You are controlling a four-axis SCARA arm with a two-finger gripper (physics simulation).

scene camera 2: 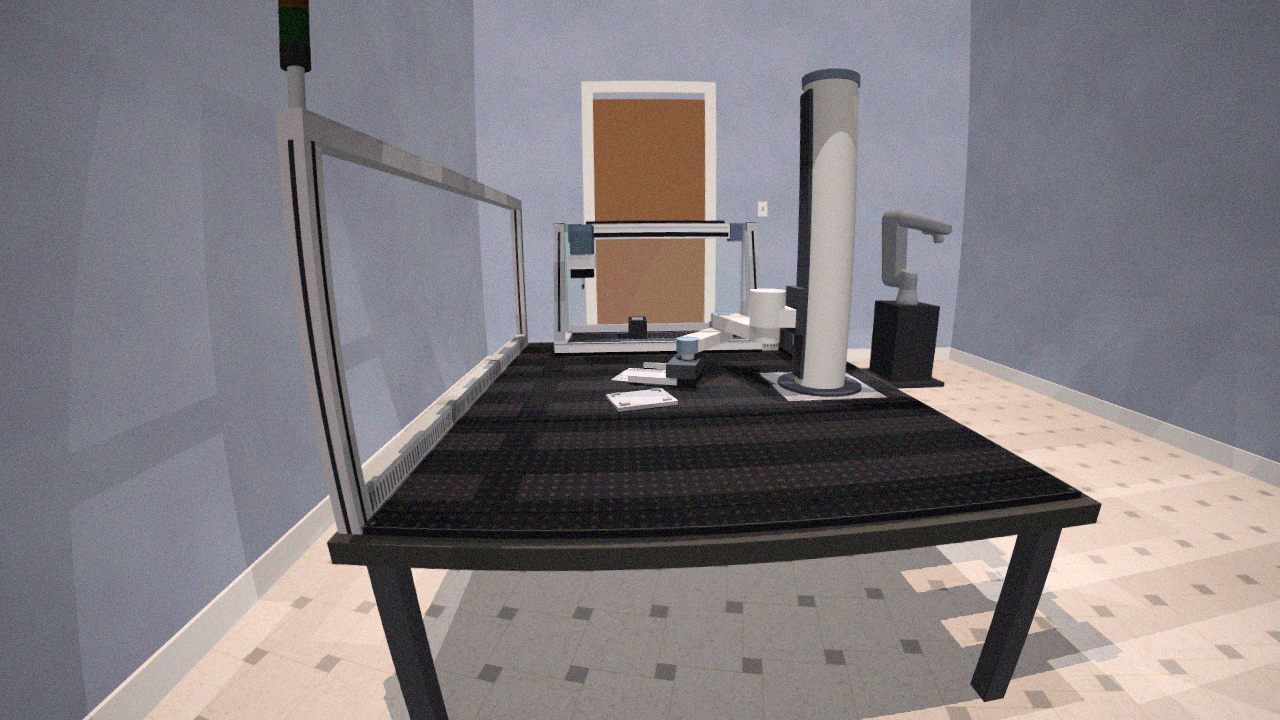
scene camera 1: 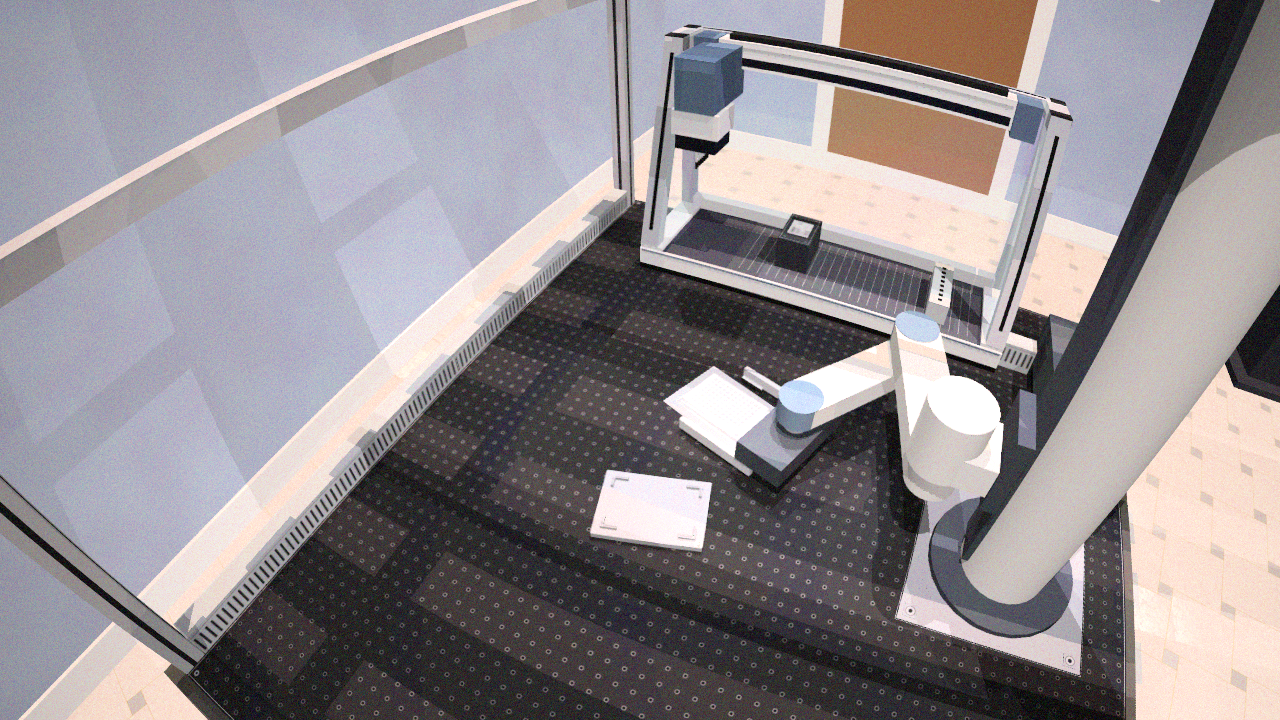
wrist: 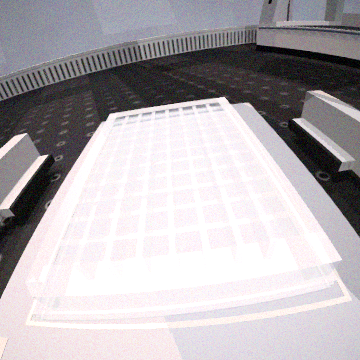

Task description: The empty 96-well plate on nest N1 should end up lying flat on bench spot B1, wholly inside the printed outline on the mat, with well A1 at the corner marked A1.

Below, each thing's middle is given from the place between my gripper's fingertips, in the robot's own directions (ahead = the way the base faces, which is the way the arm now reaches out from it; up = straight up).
Now: hand 2 cm past the plate (scene camera 1: 733,412), 1 cm to the right of it and 1 cm above it.
